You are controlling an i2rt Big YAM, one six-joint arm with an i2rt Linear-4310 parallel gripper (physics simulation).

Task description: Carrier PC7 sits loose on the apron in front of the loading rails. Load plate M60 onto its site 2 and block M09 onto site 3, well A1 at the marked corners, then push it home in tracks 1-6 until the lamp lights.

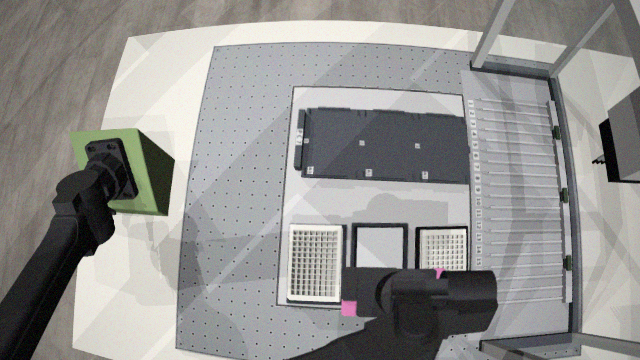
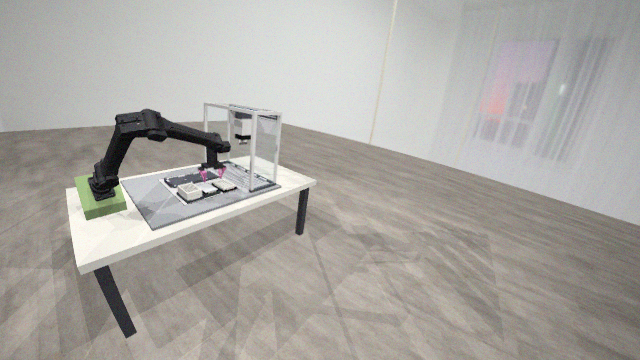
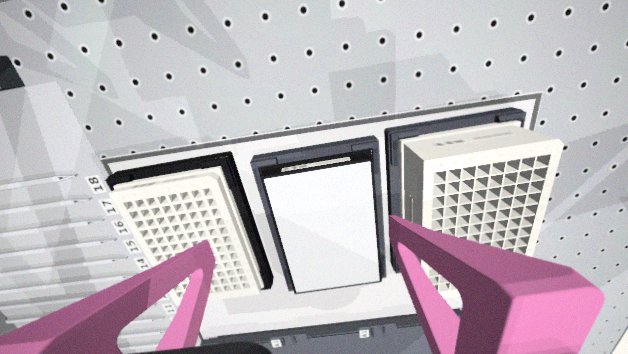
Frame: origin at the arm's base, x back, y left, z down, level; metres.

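Where they show: gripper, fingertip midpoint: (image 2: pixel 212 180) (image 3: pixel 299 238); arm's base, link origin: (image 1: pixel 113 168) (image 2: pixel 101 187).
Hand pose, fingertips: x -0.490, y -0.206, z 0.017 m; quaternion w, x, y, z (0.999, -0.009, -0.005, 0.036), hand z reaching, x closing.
Each offset is from my fingertips to the top centre of the thing.
Carrier PC7 @[dx -0.012, dy +0.262, dz +0.055 m] (image 1: pixel 390 161) (image 3: pixel 300 346), dark and flat, lies on the white apron (image 1: pixel 372 200) in front of the numbered rails (image 1: pixel 520 172); its sites are bare. A white-topped plate @[dx +0.011, dy +0.049, dz +0.059 m] (image 1: pixel 380 247) (image 3: pixel 325 225), apparently M60, sits in the middle dark holder; its label is too blurred to read. A tall white block with square wells @[dx +0.118, dy +0.050, dz +0.031 m] (image 1: pixel 315 262) (image 2: pixel 190 192) (image 3: pixel 480 200), apparently M09, sits in the holder nearest the robot base; its label is unreadable. My gripper (image 1: pixel 394 290) (image 2: pixel 212 178) (image 3: pixel 299 238) is open and empty above the middle plate. No lit lamp shows.
A low white well plate @[dx -0.102, dy +0.037, dz +0.059 m] (image 1: pixel 444 247) (image 2: pixel 224 185) (image 3: pixel 175 215) sits in a black holder on the rail side. A clear-walled frame (image 2: pixel 254 150) stands over the rails, with a hanging head @[dx -0.342, dy +0.153, dz -0.317 m] (image 1: pixel 627 140) (image 2: pixel 243 125) inside. The arm's green base (image 1: pixel 152 175) (image 2: pixel 102 205) stands at the other end.
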